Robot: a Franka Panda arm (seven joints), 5 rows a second.
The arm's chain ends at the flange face. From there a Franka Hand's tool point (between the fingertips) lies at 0.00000 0.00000 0.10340 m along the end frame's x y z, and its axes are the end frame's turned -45 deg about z.
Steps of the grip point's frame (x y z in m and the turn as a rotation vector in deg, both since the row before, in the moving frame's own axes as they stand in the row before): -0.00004 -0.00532 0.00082 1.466 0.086 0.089; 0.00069 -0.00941 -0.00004 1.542 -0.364 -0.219; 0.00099 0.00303 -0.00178 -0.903 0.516 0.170; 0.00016 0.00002 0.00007 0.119 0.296 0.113; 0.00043 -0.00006 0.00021 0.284 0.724 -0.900; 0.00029 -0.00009 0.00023 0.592 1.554 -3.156
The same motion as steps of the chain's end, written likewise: -0.00203 -0.00175 0.00085 1.097 -0.976 0.089; -0.00373 -0.00564 0.00000 0.833 -1.348 -0.219; 0.00103 0.00095 -0.00176 -0.274 1.003 0.170; -0.00010 0.00043 0.00007 0.293 0.125 0.113; -0.00029 0.00094 0.00022 0.713 0.311 -0.900; -0.00101 0.00250 0.00027 1.517 0.680 -3.156
